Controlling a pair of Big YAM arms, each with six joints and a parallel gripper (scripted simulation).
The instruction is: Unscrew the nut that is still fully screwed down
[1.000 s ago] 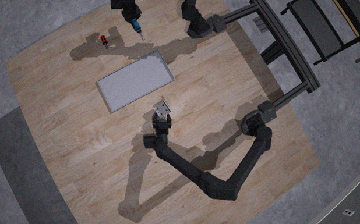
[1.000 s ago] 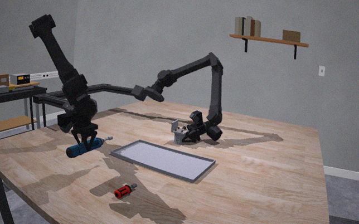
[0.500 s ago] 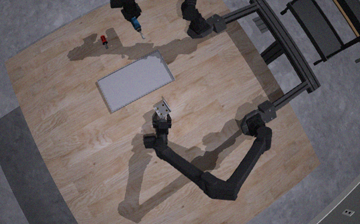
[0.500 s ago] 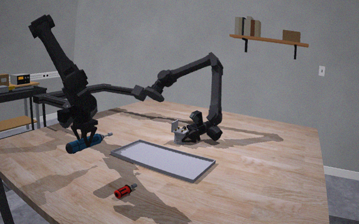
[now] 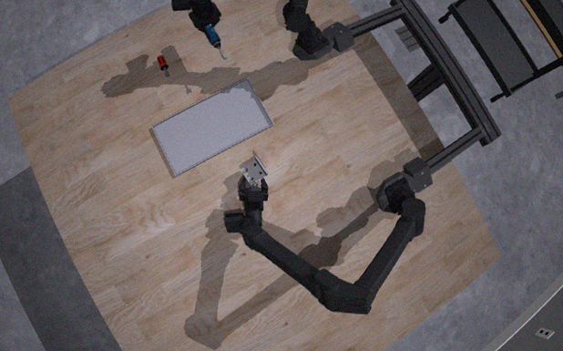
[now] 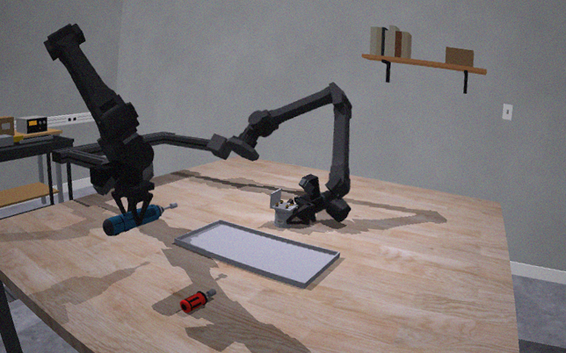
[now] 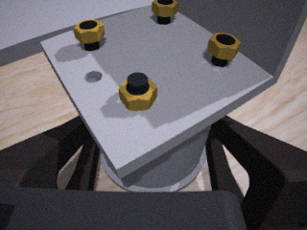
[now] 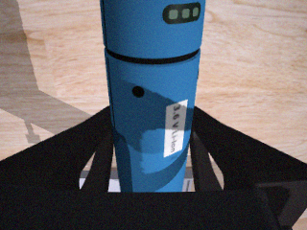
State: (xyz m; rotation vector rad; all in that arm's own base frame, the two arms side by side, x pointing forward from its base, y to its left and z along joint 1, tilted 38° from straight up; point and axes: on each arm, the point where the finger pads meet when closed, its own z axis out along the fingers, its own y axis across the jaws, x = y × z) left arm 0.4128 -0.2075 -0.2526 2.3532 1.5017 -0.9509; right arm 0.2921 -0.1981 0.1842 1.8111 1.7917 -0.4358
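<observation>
My left gripper is now 1 cm below the joint module. Round my left hand: shallow grey tray: 5 cm ahead, 24 cm to the right, 2 cm below; grey bracket plate: 5 cm above; nut: 1 cm ahead, 2 cm to the left, 5 cm above.
</observation>
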